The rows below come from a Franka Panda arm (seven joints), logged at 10 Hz.
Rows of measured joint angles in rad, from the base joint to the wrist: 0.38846, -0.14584, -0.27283, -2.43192, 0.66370, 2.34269, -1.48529; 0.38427, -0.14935, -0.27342, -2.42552, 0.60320, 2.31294, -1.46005; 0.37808, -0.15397, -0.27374, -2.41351, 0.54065, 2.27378, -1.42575; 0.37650, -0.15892, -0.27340, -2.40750, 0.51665, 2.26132, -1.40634; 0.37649, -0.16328, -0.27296, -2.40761, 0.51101, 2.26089, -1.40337; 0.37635, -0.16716, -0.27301, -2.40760, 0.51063, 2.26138, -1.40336; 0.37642, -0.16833, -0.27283, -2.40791, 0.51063, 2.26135, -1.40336; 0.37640, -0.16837, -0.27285, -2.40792, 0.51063, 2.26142, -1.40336
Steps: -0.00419, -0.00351, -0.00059, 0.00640, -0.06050, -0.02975, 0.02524; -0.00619, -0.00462, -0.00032, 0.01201, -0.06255, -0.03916, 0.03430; -0.00158, -0.00495, 0.00034, 0.00601, -0.02400, -0.01246, 0.01941; -0.00001, -0.00436, 0.00044, -0.00011, -0.00564, -0.00043, 0.00297; -0.00014, -0.00388, -0.00005, 0.00001, -0.00038, 0.00049, 0.00001; 0.00007, -0.00117, 0.00018, -0.00031, 0.00000, -0.00003, 0.00000; -0.00002, -0.00004, -0.00002, -0.00001, 0.00000, 0.00007, 0.00000
